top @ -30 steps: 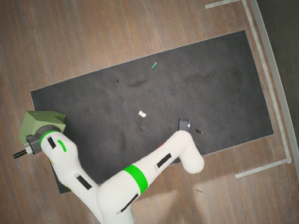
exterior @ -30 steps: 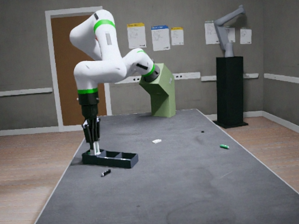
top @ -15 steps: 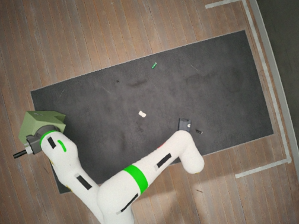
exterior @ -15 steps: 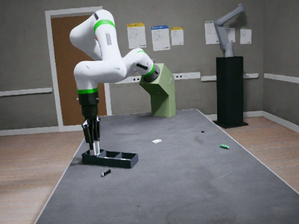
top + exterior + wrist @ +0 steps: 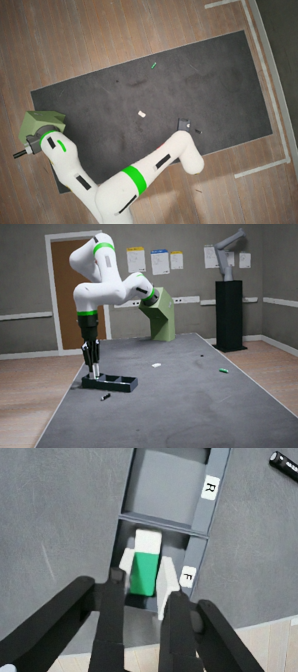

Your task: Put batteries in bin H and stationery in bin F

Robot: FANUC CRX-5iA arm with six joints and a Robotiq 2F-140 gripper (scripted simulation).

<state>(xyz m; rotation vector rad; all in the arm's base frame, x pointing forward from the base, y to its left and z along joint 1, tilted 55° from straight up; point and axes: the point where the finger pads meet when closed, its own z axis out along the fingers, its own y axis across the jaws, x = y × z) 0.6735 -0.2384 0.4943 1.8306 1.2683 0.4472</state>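
The green-and-white block lies 10 mm to the left of my hand and 50 mm below it. Also, from my hand: black battery (180 mm ahead, 30 mm to the left, 60 mm below); tray (60 mm ahead, 60 mm to the left, 50 mm below); white eraser-like piece (140 mm behind, 350 mm to the left, 60 mm below).
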